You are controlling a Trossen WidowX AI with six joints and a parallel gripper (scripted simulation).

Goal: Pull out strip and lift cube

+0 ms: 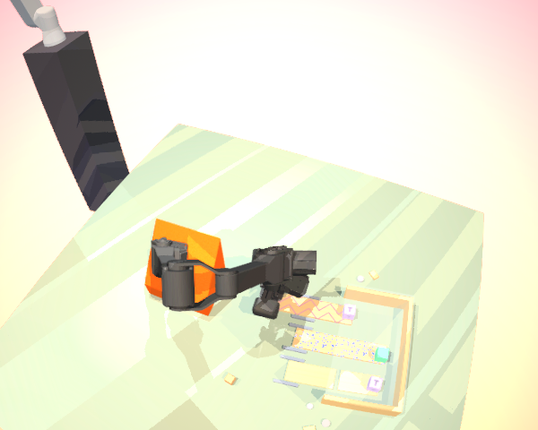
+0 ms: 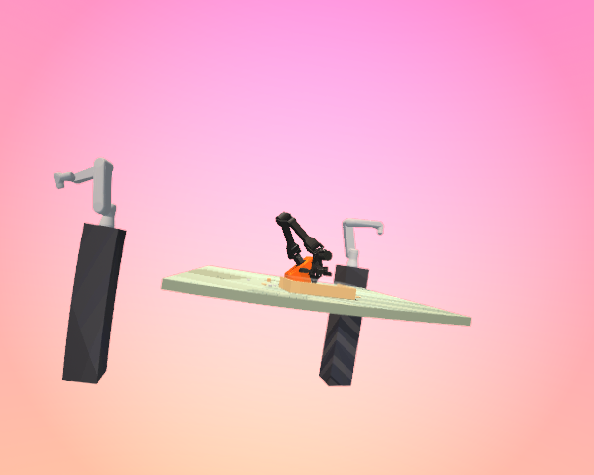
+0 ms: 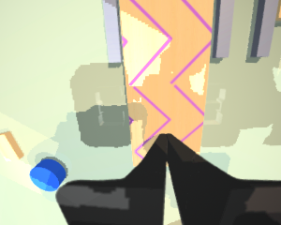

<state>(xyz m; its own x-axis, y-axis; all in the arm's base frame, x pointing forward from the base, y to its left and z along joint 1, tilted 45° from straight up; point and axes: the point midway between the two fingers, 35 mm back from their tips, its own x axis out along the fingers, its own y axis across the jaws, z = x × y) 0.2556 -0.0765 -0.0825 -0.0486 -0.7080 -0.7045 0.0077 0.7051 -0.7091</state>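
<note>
My gripper tip is 100 mm short of the zigzag strip. The rest, counted from my gripper tip: speckled strip 200 mm ahead, 100 mm to the right; then tan cube 260 mm to the right, 50 mm behind; then blue disc 110 mm to the left, 40 mm behind.
</note>
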